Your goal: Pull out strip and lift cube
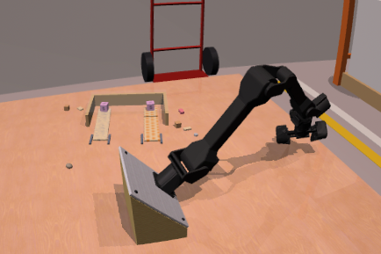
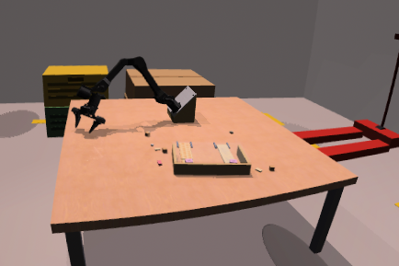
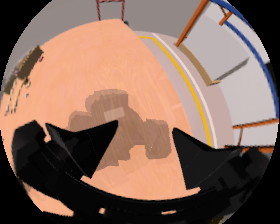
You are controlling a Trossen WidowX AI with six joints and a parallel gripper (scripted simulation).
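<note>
Now: the grey pebble 820 mm to the left of my gripper tip, 10 mm below it and 10 mm ahead of it.
</note>
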